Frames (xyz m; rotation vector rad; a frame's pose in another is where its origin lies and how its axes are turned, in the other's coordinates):
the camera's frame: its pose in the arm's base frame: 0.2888 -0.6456 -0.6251 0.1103 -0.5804 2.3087
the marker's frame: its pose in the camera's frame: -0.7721 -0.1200 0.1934 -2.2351 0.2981 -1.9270
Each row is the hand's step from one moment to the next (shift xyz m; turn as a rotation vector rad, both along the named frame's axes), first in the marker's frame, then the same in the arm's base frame.
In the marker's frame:
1: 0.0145 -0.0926 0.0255 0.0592 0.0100 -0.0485
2: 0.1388 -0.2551 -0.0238 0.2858 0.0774 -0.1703
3: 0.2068 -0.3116 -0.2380 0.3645 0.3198 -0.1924
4: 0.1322 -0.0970 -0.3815 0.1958 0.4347 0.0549
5: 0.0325 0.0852 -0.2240 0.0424 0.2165 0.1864
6: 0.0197 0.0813 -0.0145 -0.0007 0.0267 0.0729
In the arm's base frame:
1: -0.0839 -0.0485 0.0060 0.0407 -0.0368 0.0543
2: -0.1659 -0.2159 0.1038 0.1725 -0.1126 0.2725
3: -0.0562 -0.4166 0.1406 0.3599 0.0269 0.3767
4: 0.1979 -0.3569 0.0768 0.2693 0.3077 0.2512
5: 0.2177 -0.1038 0.0176 0.0228 0.2741 0.0883
6: 0.0679 0.0429 0.0276 -0.0322 0.0699 0.0105

